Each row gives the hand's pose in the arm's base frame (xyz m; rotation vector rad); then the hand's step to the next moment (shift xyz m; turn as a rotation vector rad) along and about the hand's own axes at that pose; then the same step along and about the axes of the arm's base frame.
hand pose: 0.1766 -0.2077 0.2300 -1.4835 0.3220 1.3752
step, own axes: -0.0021 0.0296 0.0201 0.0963 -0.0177 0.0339
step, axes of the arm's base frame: -0.0347 0.0026 -0.0087 0.0236 0.0759 -0.0664
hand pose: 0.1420 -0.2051 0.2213 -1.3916 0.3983 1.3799
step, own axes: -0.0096 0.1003 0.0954 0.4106 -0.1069 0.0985
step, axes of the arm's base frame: -0.1328 0.0387 -0.0111 0.1496 0.2970 -0.2813
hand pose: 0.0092 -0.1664 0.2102 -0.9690 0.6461 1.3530
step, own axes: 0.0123 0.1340 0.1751 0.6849 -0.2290 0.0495
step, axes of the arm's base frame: -0.1548 0.1501 0.0477 0.3159 0.3991 -0.5147
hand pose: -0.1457 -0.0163 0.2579 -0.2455 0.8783 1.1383
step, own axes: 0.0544 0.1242 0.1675 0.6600 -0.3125 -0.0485
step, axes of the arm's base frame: -0.0193 0.1891 0.1015 0.3376 0.2885 -0.5817
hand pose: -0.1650 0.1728 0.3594 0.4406 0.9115 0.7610
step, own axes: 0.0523 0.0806 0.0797 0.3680 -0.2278 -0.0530
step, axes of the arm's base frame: 0.0544 0.0902 0.0669 0.1879 0.1261 -0.3727
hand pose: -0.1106 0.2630 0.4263 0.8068 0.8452 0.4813
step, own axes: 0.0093 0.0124 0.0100 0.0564 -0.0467 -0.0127
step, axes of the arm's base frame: 0.0127 0.0095 0.0094 0.0259 0.0141 -0.0682
